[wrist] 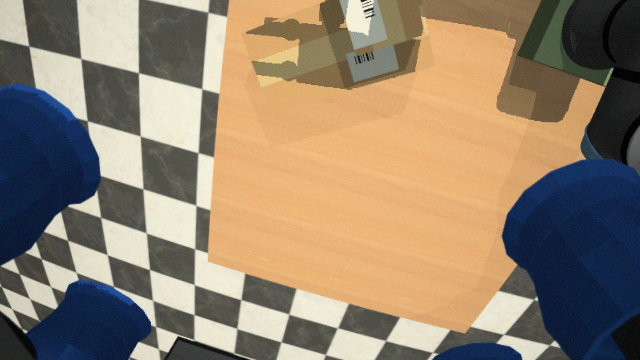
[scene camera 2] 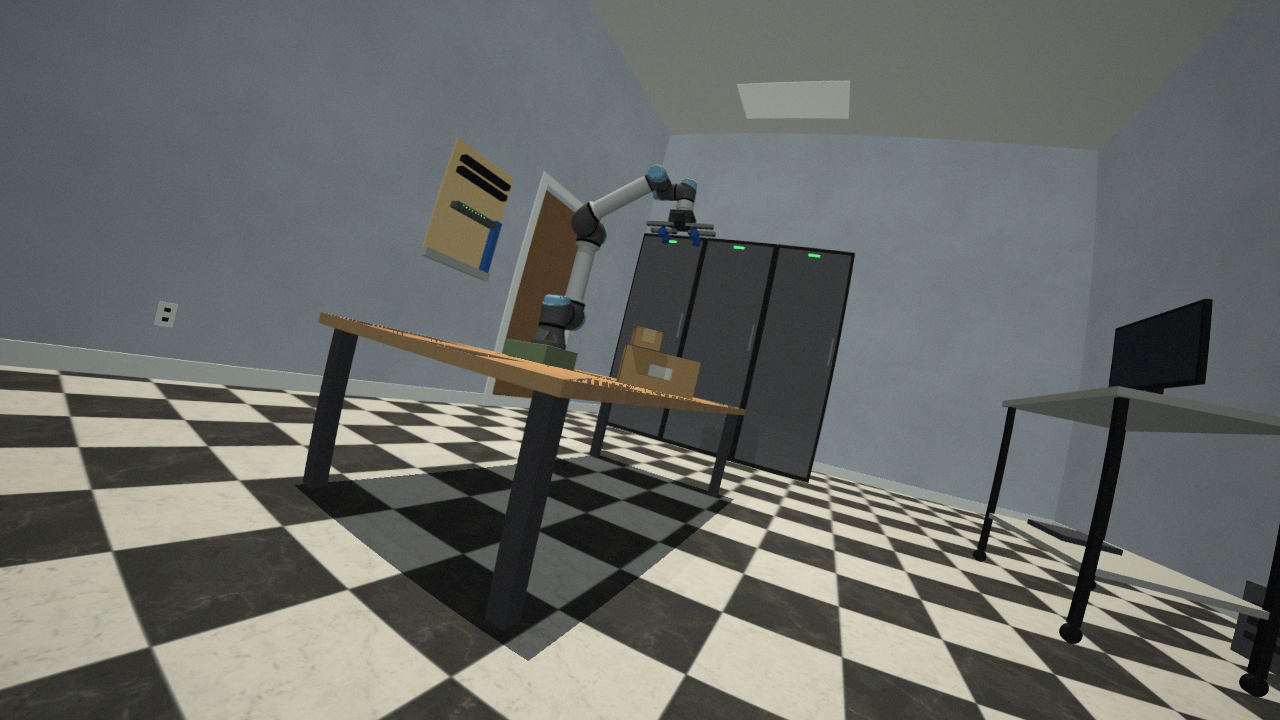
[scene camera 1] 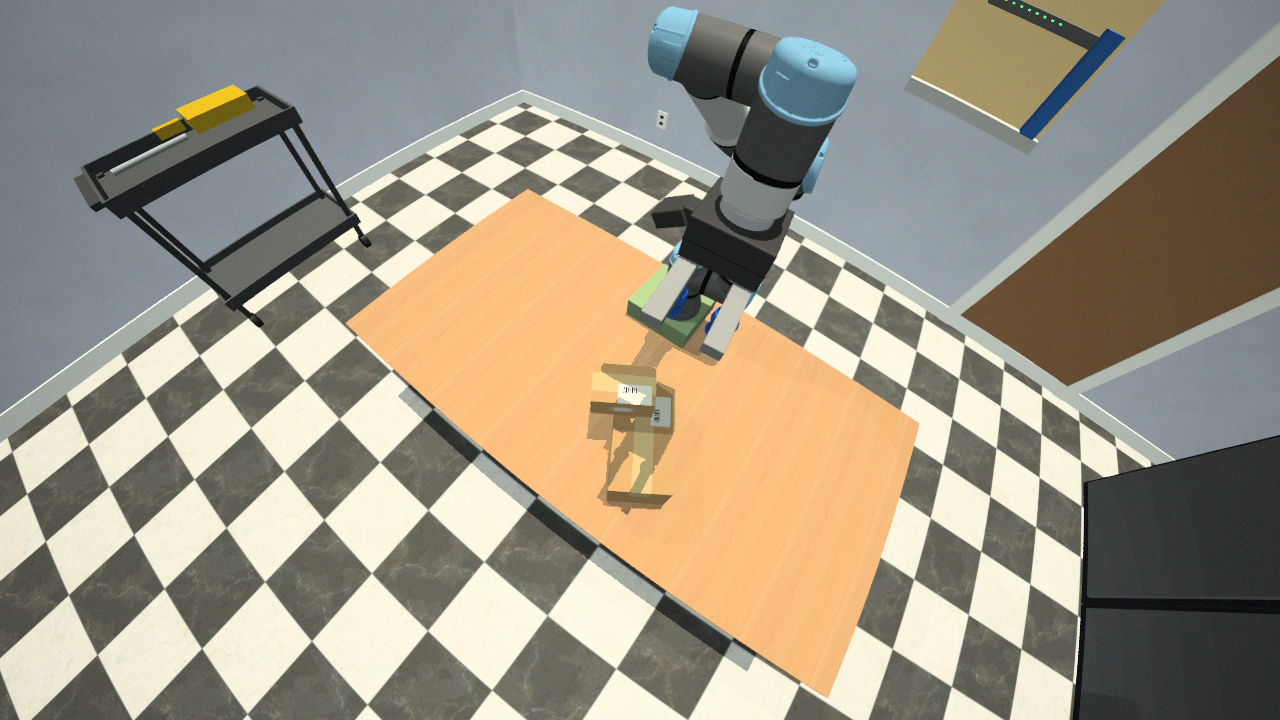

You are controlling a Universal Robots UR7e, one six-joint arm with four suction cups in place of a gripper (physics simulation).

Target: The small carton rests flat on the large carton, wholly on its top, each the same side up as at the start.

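Places are measured from the arm's base along level axes (x back, y right, z up), in millimetres.
Pixels of known places: hand at its tool point: [wrist: 288,284] [scene camera 2: 678,240] [scene camera 1: 712,285]; arm's base at its link origin: [wrist: 602,26] [scene camera 2: 547,347].
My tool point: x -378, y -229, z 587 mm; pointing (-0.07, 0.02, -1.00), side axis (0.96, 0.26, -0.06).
For each thing: its top centre in the pictures, then the offset to it from my tool point.
- small carton at its top centre: [scene camera 1: 624,383] [scene camera 2: 647,330] dz -432, dx -19, dy +105 mm
- large carton at its top centre: [wrist: 335,48] [scene camera 1: 644,430] [scene camera 2: 661,354] dz -506, dx -47, dy +5 mm
The small carton [scene camera 1: 608,383] [scene camera 2: 647,337] [wrist: 400,20], brown with a grey barcode label, lies on one end of the large carton [scene camera 1: 640,479] [scene camera 2: 682,374] [wrist: 330,60], label side up. It looks flat in scene camera 2. Whether its edges all lie within the large carton's top is hard to tell. The large carton rests on the table. My suction gripper [scene camera 1: 696,308] [scene camera 2: 680,236] hangs high above and apart from both cartons, off to the side of the robot's base in scene camera 1. It holds nothing. Several blue cups frame the wrist view; both cartons show at its top edge.
The wooden table [scene camera 1: 447,295] [scene camera 2: 429,346] [wrist: 350,200] carries the arm's green base block [scene camera 1: 646,320] [scene camera 2: 541,353] [wrist: 542,50]. A black trolley [scene camera 1: 205,165] stands at the left. Dark cabinets [scene camera 1: 1181,537] [scene camera 2: 738,340] stand beyond the table.
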